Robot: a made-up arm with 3 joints.
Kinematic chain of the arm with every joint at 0, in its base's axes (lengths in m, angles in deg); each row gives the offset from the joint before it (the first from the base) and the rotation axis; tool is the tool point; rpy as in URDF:
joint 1: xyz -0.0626 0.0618 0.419 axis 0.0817 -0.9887 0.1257
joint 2: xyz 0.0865 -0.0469 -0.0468 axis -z
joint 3: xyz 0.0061 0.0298 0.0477 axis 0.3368 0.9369 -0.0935
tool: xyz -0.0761 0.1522 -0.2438 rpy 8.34 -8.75 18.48
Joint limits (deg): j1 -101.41..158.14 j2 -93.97..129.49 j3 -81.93..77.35
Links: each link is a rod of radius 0.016 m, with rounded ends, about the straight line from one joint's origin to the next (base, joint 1, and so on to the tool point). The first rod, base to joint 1, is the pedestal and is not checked.
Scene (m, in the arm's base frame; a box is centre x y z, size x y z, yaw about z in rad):
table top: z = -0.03
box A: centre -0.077 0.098 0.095 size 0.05 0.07 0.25 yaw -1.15
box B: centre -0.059 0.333 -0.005 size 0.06 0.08 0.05 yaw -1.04
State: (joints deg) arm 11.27 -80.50 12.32
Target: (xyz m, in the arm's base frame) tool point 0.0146 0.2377 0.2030
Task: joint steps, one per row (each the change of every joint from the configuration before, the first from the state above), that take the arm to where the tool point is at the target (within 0.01 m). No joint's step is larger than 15 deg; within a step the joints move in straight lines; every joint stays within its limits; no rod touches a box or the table.
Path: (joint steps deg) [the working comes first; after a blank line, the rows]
Joints at the target: -3.18 -67.30 -68.53
Straight joint move there: touches box A.

1: 12.57 -1.57 -14.89
2: 12.57 -1.57 -14.89
3: -6.76 7.11 -12.89
4: -6.76 7.12 -12.89
5: -6.76 7.12 -12.89
6: -6.77 7.12 -12.89
7: -12.54 -12.13 0.49

